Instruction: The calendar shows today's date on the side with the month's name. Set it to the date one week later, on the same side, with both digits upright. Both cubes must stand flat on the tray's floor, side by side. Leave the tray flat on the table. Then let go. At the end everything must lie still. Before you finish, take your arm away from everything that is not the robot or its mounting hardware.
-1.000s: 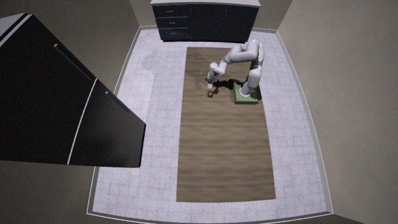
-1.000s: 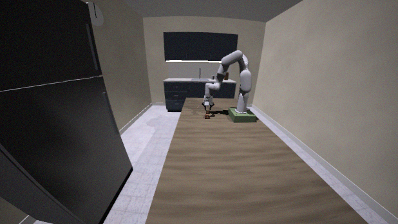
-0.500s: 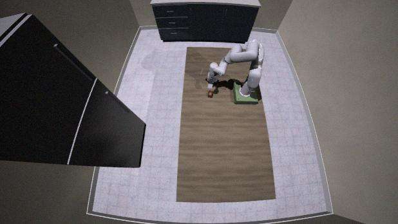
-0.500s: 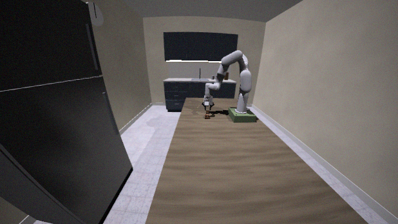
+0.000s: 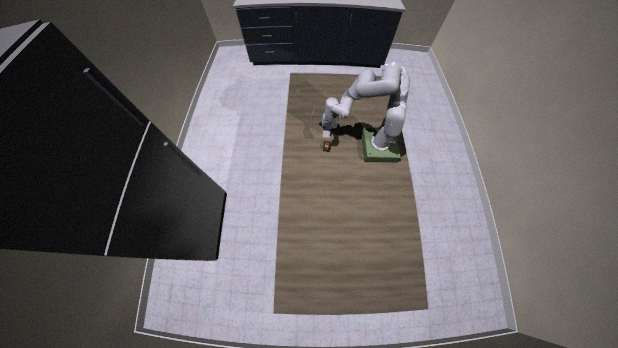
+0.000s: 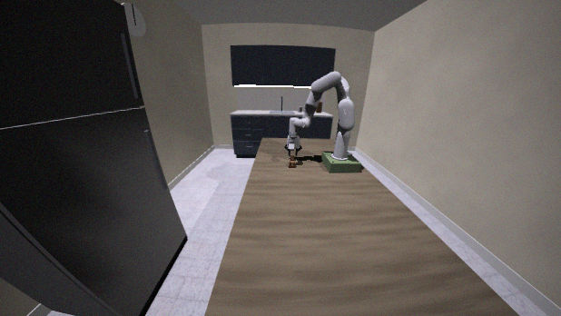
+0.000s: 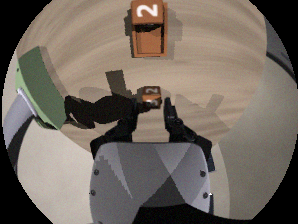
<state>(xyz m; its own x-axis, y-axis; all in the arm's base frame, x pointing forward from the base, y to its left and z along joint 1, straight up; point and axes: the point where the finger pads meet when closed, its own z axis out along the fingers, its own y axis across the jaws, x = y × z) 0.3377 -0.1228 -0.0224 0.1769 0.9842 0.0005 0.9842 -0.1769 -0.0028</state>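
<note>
Right now my hand is 20 mm short of the calendar cube, 120 mm to the right of it and 30 mm above it. From my hand the other things lie so: calendar tray: 20 mm ahead, 100 mm to the left, 40 mm below.
</note>
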